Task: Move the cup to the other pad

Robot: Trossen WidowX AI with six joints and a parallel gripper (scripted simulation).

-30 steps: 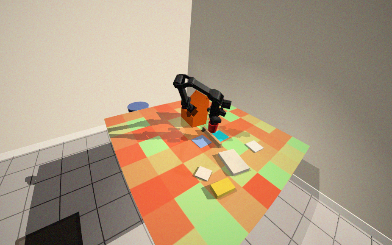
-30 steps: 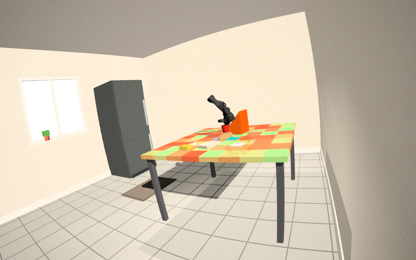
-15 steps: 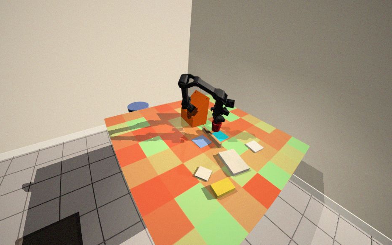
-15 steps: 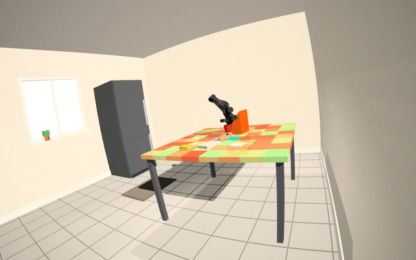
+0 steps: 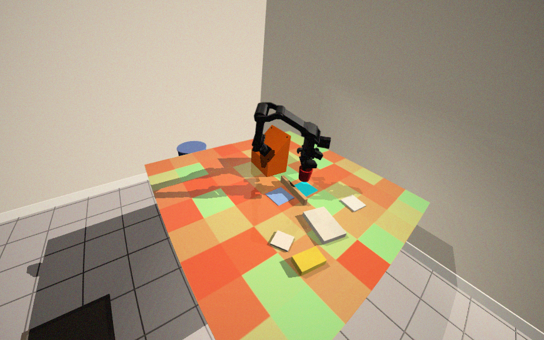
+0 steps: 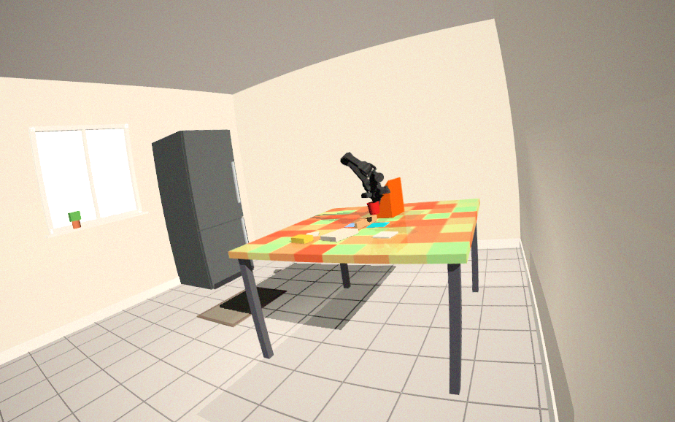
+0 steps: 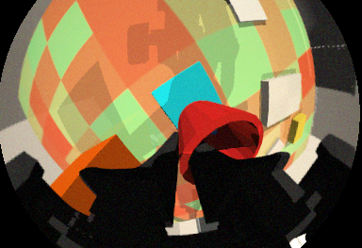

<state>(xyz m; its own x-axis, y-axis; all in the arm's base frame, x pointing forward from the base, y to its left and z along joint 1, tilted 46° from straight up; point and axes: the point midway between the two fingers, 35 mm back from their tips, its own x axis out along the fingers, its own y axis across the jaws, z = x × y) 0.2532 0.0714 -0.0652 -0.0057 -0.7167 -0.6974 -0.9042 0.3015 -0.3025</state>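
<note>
My gripper tip is now 11 cm above the cyan pad and 3 cm short of it. From my gripper tip the other things lie so: red cup (3 cm ahead, 2 cm to the right); low wooden bar (9 cm below, 8 cm to the right, 2 cm ahead); blue-grey pad (16 cm to the right, 11 cm below, 2 cm ahead).
</note>
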